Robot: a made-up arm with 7 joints. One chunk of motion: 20 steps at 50 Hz.
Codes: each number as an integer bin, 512 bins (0 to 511) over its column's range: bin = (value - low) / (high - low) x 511, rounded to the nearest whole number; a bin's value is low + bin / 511 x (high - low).
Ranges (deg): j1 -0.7..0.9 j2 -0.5..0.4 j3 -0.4..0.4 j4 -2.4..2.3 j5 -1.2..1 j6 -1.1..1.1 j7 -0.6..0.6
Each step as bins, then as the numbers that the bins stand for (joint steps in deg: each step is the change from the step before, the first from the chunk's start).
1 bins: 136 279 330 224 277 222 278
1 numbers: -0.274 -0.009 0.117 -0.340 -0.007 -0.144 0.053
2 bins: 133 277 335 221 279 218 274
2 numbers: -0.284 -0.012 0.124 -0.367 0.001 -0.161 0.043
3 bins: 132 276 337 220 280 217 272
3 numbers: -0.287 -0.014 0.128 -0.377 0.005 -0.166 0.039
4 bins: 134 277 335 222 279 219 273
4 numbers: -0.280 -0.012 0.124 -0.358 0.001 -0.157 0.041
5 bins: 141 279 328 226 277 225 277
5 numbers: -0.259 -0.009 0.114 -0.321 -0.007 -0.131 0.050
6 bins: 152 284 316 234 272 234 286
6 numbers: -0.224 0.000 0.095 -0.248 -0.029 -0.093 0.072
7 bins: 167 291 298 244 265 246 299
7 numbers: -0.177 0.013 0.067 -0.156 -0.059 -0.041 0.102
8 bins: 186 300 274 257 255 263 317
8 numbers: -0.118 0.028 0.029 -0.036 -0.102 0.032 0.144
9 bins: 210 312 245 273 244 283 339
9 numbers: -0.042 0.050 -0.016 0.111 -0.150 0.118 0.196
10 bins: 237 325 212 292 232 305 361
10 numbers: 0.042 0.072 -0.068 0.286 -0.201 0.213 0.248
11 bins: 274 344 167 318 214 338 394
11 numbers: 0.158 0.106 -0.139 0.525 -0.279 0.355 0.325
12 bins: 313 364 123 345 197 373 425
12 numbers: 0.280 0.141 -0.207 0.773 -0.352 0.506 0.398
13 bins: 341 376 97 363 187 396 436
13 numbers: 0.368 0.162 -0.248 0.939 -0.395 0.605 0.424
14 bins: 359 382 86 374 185 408 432
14 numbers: 0.424 0.173 -0.265 1.040 -0.404 0.657 0.414
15 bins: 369 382 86 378 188 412 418
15 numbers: 0.455 0.173 -0.265 1.077 -0.391 0.674 0.382
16 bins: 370 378 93 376 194 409 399
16 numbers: 0.459 0.166 -0.254 1.058 -0.365 0.661 0.337
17 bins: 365 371 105 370 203 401 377
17 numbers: 0.443 0.153 -0.236 1.003 -0.326 0.626 0.285
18 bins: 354 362 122 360 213 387 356
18 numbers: 0.408 0.138 -0.209 0.911 -0.283 0.566 0.236
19 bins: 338 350 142 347 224 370 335
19 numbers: 0.358 0.116 -0.178 0.792 -0.236 0.493 0.187
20 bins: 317 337 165 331 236 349 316
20 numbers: 0.293 0.094 -0.142 0.644 -0.184 0.403 0.142
